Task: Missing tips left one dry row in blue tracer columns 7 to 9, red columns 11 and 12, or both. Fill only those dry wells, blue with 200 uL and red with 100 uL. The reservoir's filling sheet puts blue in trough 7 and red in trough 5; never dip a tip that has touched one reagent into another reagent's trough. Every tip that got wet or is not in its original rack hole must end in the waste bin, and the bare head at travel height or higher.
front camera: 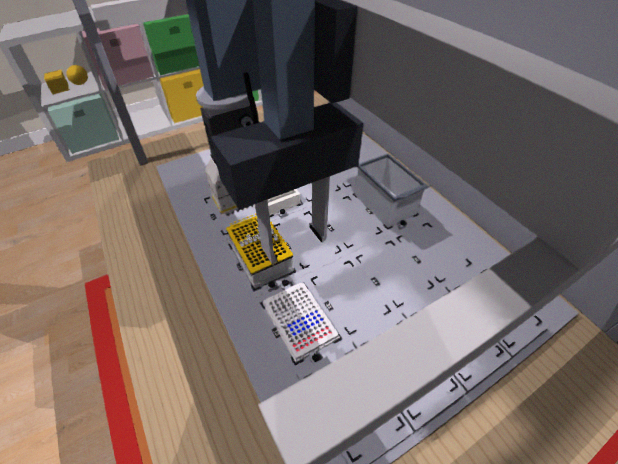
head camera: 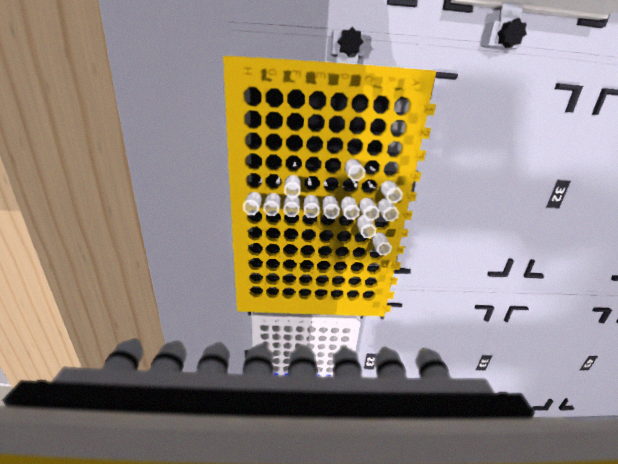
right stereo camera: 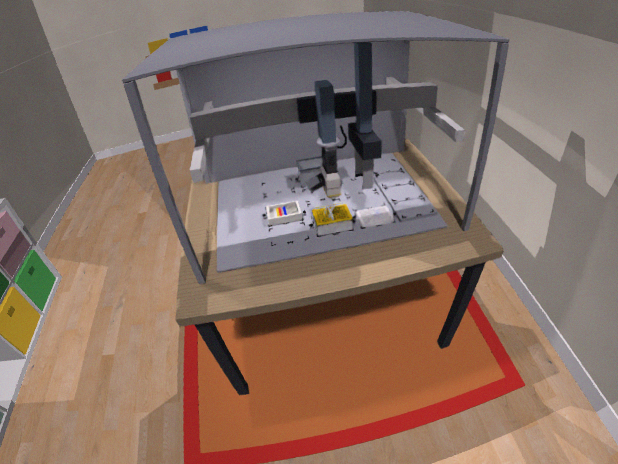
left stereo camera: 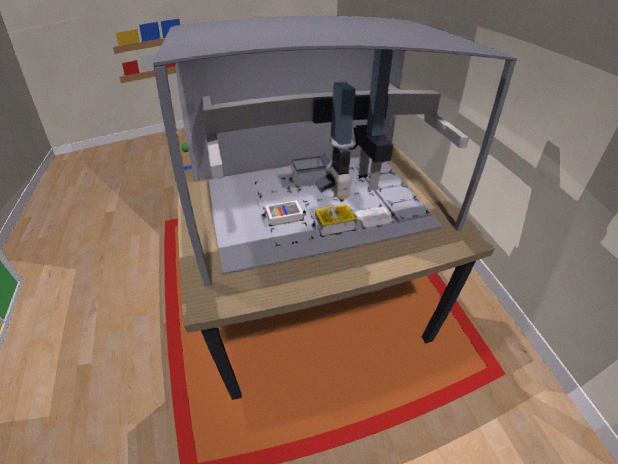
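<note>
The eight-channel head (front camera: 229,125) (left stereo camera: 341,182) (right stereo camera: 331,182) hangs above the deck. Its dark nozzles (head camera: 302,357) look bare. The yellow tip rack (front camera: 256,267) (head camera: 241,250) (left stereo camera: 335,215) (right stereo camera: 332,215) holds a full line of eight tips and several scattered tips; its other holes look empty. The white well plate (front camera: 334,339) (left stereo camera: 374,216) (right stereo camera: 375,216) shows blue and red wells; dry ones cannot be told. It is partly hidden in the head view. The reservoir (front camera: 285,201) (left stereo camera: 274,218) (right stereo camera: 274,219) shows coloured troughs. The parked plate gripper (front camera: 295,247) is open and empty.
The grey waste bin (front camera: 372,197) (left stereo camera: 300,176) stands near the back wall, partly hidden behind the head in the right stereo view. Clamp knobs (head camera: 350,42) (head camera: 512,33) stand beside the labware. Posts and a roof panel (left stereo camera: 325,37) (right stereo camera: 325,35) enclose the deck.
</note>
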